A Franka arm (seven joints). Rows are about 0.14 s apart.
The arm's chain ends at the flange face. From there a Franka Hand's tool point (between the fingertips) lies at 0.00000 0.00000 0.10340 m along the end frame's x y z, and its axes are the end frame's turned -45 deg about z.
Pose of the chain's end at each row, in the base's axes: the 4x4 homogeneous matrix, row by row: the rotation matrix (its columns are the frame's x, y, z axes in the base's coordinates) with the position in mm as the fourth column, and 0 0 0 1 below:
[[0.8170 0.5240 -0.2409 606.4], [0.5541 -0.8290 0.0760 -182.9], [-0.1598 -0.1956 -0.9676 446.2], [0 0 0 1]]
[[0.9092 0.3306 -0.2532 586.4], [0.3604 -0.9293 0.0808 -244.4], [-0.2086 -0.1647 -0.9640 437.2], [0 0 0 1]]
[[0.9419 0.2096 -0.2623 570.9], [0.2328 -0.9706 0.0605 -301.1], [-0.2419 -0.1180 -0.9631 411.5], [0 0 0 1]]
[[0.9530 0.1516 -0.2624 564.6], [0.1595 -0.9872 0.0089 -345.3], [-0.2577 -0.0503 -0.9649 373.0], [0 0 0 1]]
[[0.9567 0.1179 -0.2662 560.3], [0.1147 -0.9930 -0.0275 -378.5], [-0.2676 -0.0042 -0.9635 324.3], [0 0 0 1]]
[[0.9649 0.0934 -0.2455 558.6], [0.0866 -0.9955 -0.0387 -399.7], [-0.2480 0.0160 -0.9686 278.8], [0 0 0 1]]
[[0.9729 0.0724 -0.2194 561.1], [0.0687 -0.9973 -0.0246 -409.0], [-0.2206 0.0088 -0.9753 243.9], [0 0 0 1]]
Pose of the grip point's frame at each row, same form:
[[0.2072 0.9482 -0.2409 581.5], [0.9780 -0.1944 0.0760 -175.0], [0.0253 -0.2513 -0.9676 346.2], [0 0 0 1]]
[[0.4091 0.8767 -0.2532 560.2], [0.9120 -0.4023 0.0808 -236.0], [-0.0310 -0.2640 -0.9640 337.5], [0 0 0 1]]
[[0.5178 0.8142 -0.2623 543.8], [0.8509 -0.5217 0.0605 -294.8], [-0.0876 -0.2545 -0.9631 311.9], [0 0 0 1]]
[[0.5667 0.7811 -0.2624 537.5], [0.8108 -0.5853 0.0089 -344.4], [-0.1467 -0.2178 -0.9649 273.2], [0 0 0 1]]
[[0.5931 0.7599 -0.2662 532.8], [0.7833 -0.6211 -0.0275 -381.3], [-0.1863 -0.1922 -0.9635 224.7], [0 0 0 1]]
[[0.6162 0.7483 -0.2455 533.2], [0.7652 -0.6427 -0.0387 -403.7], [-0.1867 -0.1640 -0.9686 178.6], [0 0 0 1]]
[[0.6367 0.7391 -0.2194 538.4], [0.7538 -0.6566 -0.0246 -411.5], [-0.1622 -0.1498 -0.9753 143.1], [0 0 0 1]]

